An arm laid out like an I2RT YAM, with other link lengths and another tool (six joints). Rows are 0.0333 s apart.
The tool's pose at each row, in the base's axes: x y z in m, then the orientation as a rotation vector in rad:
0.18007 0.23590 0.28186 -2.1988 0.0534 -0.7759
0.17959 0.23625 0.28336 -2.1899 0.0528 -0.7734
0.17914 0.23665 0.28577 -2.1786 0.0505 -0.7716
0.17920 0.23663 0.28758 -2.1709 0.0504 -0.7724
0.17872 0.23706 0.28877 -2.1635 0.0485 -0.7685
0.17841 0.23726 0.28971 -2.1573 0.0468 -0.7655
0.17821 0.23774 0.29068 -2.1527 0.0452 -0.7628
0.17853 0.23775 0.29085 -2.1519 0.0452 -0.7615
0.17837 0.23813 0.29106 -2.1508 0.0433 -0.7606
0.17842 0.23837 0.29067 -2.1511 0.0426 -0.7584
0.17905 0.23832 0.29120 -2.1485 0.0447 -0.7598
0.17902 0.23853 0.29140 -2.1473 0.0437 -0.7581
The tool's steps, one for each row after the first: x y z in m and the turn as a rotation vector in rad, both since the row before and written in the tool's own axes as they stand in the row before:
0.00028 -0.00138 -0.00078 0.0089 0.0001 0.0026
0.00076 -0.00206 -0.00117 0.0114 0.0006 0.0018
0.00098 -0.00125 -0.00087 0.0070 0.0023 0.0014
0.00010 -0.00124 -0.00054 0.0081 -0.0016 0.0020
0.00017 -0.00087 -0.00048 0.0068 -0.0012 0.0015
0.00019 -0.00106 -0.00023 0.0052 -0.0013 0.0010
0.00034 -0.00006 0.00010 0.0010 -0.0007 0.0007
-0.00013 -0.00044 0.00008 0.0017 -0.0010 -0.0007
-0.00022 0.00014 0.00038 0.0003 -0.0018 0.0004
0.00080 -0.00021 0.00005 0.0016 0.0023 0.0014
0.00002 -0.00029 0.00004 0.0017 -0.0012 0.0003

